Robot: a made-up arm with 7 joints.
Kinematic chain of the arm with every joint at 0, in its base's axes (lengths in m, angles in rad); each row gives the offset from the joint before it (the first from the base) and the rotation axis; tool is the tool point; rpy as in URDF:
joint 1: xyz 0 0 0 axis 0.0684 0.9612 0.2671
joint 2: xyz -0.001 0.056 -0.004 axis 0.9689 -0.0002 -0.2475
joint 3: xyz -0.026 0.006 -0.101 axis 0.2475 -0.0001 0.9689
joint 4: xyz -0.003 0 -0.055 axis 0.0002 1 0
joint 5: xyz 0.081 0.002 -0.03 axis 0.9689 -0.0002 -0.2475
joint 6: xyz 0.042 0 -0.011 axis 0.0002 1 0
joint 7: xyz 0.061 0 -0.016 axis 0.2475 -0.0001 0.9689
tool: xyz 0 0 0 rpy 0 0.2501 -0.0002
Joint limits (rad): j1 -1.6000..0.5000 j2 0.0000..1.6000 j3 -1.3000..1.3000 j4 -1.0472..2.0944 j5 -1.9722..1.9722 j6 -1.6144..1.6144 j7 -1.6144..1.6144
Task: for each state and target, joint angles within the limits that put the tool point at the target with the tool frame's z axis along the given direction. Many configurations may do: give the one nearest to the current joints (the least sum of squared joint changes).
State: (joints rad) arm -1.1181 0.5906 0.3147 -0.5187 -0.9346 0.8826 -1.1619
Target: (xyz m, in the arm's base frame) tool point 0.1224 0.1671 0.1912 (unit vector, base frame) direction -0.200 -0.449 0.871
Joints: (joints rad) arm -1.5573 1.5330 0.2657 -0.2546 -0.8110 1.4454 -1.1619
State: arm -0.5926 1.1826 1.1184 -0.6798 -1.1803 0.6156 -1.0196
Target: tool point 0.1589 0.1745 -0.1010 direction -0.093 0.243 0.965
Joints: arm -0.0249 0.4221 0.4839 -0.4182 -0.7831 0.3095 -1.0196
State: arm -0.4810 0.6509 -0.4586 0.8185 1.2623 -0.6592 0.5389
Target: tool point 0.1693 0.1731 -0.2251 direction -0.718 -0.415 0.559
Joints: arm -0.8520 0.7089 -0.7832 1.3423 1.5370 -1.5128 0.5391
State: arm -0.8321 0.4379 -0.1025 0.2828 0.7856 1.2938 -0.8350
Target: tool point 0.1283 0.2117 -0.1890 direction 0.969 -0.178 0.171
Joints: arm -0.0930 0.3798 0.2778 -0.0142 0.6789 1.1114 -0.8350
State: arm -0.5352 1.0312 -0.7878 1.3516 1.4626 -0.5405 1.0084
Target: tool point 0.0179 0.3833 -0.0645 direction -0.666 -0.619 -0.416
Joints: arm -0.5460 1.3268 -1.0767 1.8293 1.7179 -0.6725 1.0084
